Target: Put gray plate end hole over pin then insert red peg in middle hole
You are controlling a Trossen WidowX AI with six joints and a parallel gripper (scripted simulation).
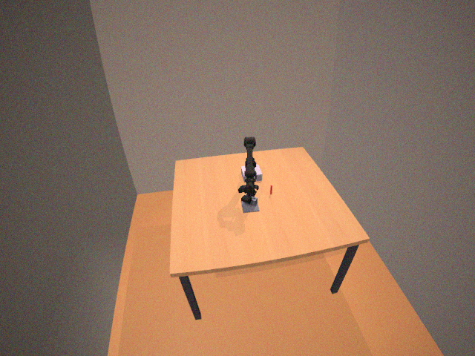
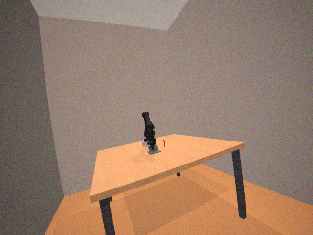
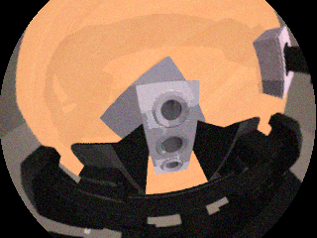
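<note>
Now: gripper tip 3 cm below the gray plate. The rest, counted from my gripper tip: base (1 cm ahead, 1 cm to the left, 2 cm below).
</note>
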